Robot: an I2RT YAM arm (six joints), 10 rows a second.
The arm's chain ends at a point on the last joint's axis. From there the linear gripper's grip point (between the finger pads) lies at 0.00 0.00 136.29 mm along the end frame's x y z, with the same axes.
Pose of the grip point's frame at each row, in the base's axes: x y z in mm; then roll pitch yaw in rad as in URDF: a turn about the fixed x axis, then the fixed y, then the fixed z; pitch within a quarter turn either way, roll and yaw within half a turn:
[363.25 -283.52 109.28 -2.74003 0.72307 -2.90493]
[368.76 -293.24 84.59 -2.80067 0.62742 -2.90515]
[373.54 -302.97 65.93 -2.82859 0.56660 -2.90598]
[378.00 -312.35 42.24 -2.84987 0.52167 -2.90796]
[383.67 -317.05 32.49 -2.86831 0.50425 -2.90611]
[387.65 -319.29 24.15 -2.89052 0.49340 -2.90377]
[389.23 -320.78 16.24 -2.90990 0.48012 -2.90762]
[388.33 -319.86 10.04 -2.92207 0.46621 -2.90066]
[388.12 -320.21 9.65 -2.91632 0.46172 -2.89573]
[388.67 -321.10 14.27 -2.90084 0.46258 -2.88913]
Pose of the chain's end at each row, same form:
[270.07 -251.20 203.34 -2.74003 0.72307 -2.90493]
[284.78 -266.60 188.57 -2.80067 0.62742 -2.90515]
[296.07 -278.41 175.33 -2.82859 0.56660 -2.90598]
[305.64 -289.28 155.41 -2.84987 0.52167 -2.90796]
[313.43 -296.07 147.39 -2.86831 0.50425 -2.90611]
[318.91 -301.11 140.42 -2.89052 0.49340 -2.90377]
[322.38 -304.54 133.89 -2.90990 0.48012 -2.90762]
[323.18 -305.31 128.86 -2.92207 0.46621 -2.90066]
[323.31 -305.09 128.59 -2.91632 0.46172 -2.89573]
[323.36 -304.39 132.72 -2.90084 0.46258 -2.88913]

